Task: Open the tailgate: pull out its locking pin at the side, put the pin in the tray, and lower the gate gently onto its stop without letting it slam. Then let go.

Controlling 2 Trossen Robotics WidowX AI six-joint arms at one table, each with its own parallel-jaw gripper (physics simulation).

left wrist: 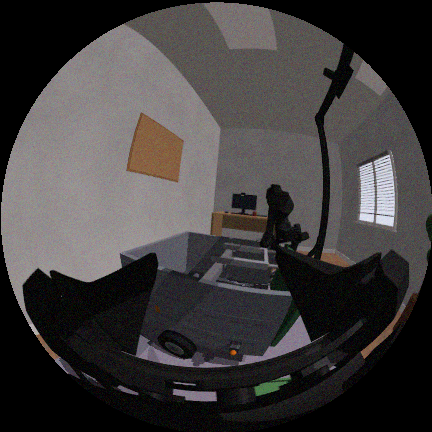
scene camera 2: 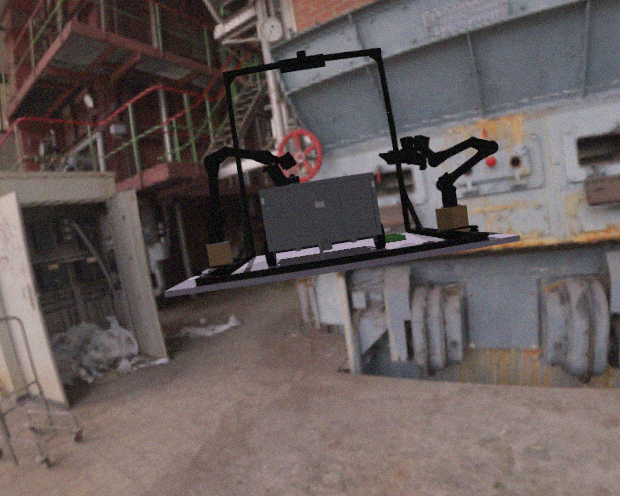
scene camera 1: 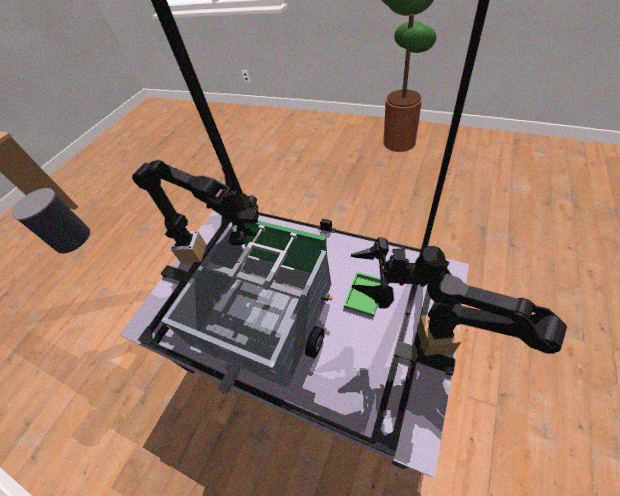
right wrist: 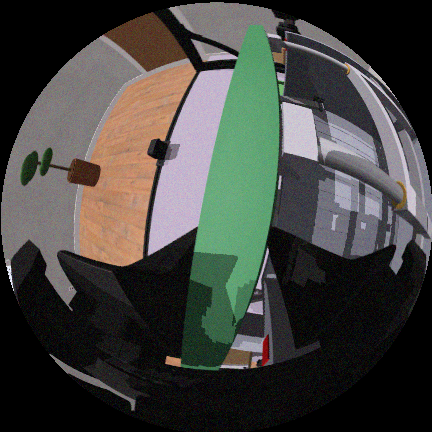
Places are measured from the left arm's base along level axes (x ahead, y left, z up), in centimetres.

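Pixels of known places: left gripper, fingertip midpoint: (left wrist: 217,257) (scene camera 2: 384,153) (scene camera 1: 351,270); left arm's base at its link origin: (scene camera 2: 450,206) (scene camera 1: 440,328); right arm's base at its link origin: (scene camera 2: 217,242) (scene camera 1: 184,240).
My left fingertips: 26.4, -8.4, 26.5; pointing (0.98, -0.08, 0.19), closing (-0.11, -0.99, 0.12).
Ahead of a thing's pixels: the offset from my left fingertips to its top centre, as dx, dy, dz. "*": to the spot under its first point.
The green tailgate (scene camera 1: 310,253) (left wrist: 286,327) (right wrist: 245,150) stands nearly upright at the far end of the grey trailer (scene camera 1: 306,312) (scene camera 2: 320,219) (left wrist: 215,310), its top leaning slightly outward. My right gripper (scene camera 1: 245,233) (right wrist: 236,233) is shut on the tailgate's upper edge near its left corner in scene camera 1, one finger on each face. The locking pin's orange end @(* +7.3, -6.7, -25.7) (scene camera 1: 329,297) (left wrist: 233,352) sticks out low from the trailer's right side. The light green tray @(-5.9, -12.9, -35.9) (scene camera 1: 361,297) (scene camera 2: 395,237) (left wrist: 272,387) lies right of the trailer. My left gripper (scene camera 1: 355,271) (scene camera 2: 382,156) (left wrist: 217,257) is open and empty above the tray.
White crossbars @(* +29.8, -21.2, -28.4) (scene camera 1: 268,274) span the trailer top near the gate. A black wheel @(+14.0, +5.7, -27.7) (scene camera 1: 314,341) (left wrist: 176,344) is on the trailer's right side. Black frame posts (scene camera 1: 449,149) rise behind the table. A small black block @(* +5.8, -47.4, -33.5) (scene camera 1: 325,224) (right wrist: 158,149) sits at the far table edge.
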